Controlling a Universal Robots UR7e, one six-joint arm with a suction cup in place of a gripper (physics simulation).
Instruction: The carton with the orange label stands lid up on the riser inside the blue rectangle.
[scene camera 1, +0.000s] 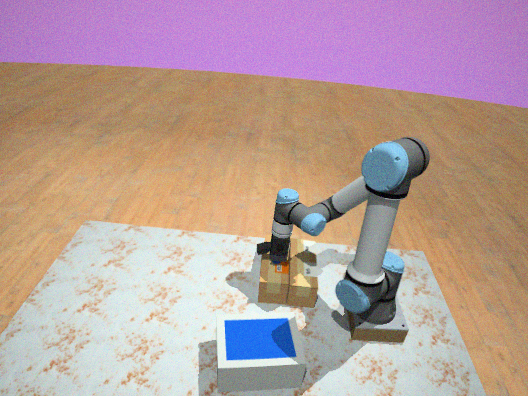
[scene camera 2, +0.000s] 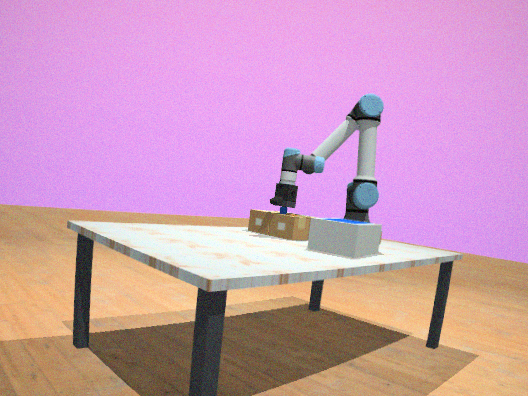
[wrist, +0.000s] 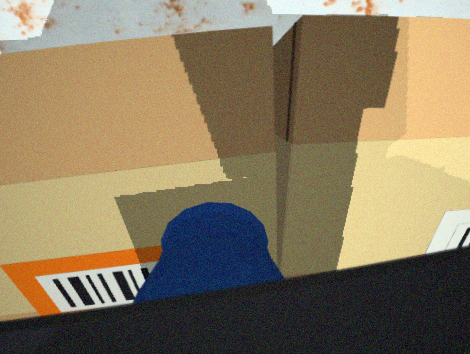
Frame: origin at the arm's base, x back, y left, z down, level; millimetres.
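Where they show: end effector, tool point: (scene camera 1: 276, 264) (wrist: 215, 222); arm's base, origin of the base link: (scene camera 1: 373, 309).
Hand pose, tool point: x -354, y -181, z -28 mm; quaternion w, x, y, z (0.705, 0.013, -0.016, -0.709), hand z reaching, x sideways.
Each offset is from my tool point to the top centre of the thing. "spot": to the spot under its first point. Level surfaces: height alone.
The carton with the orange label @(dx -6, dy +51, dz -14 mm) (scene camera 1: 273, 283) (scene camera 2: 281, 225) (wrist: 75, 213) stands lid up on the table, side by side with a second carton. My suction cup (scene camera 1: 276, 258) (scene camera 2: 283, 210) (wrist: 212, 244) presses on its lid, right beside the orange barcode label @(spot: dx +15, dy +40, dz -14 mm) (scene camera 1: 280, 268) (wrist: 33, 272). The white riser @(dx -52, dy +389, dz -31 mm) (scene camera 1: 255, 370) (scene camera 2: 341, 240) stands in front of the cartons. The blue rectangle @(dx -52, dy +389, dz -31 mm) (scene camera 1: 255, 339) (scene camera 2: 347, 221) on its top is bare.
The second carton (scene camera 1: 303, 289) (wrist: 410, 182), with a white label, touches the orange-label carton on the side toward the arm's base (scene camera 1: 377, 328). The table @(dz +89 mm) (scene camera 1: 106, 298) (scene camera 2: 170, 251) has rust-coloured speckles and dark legs.
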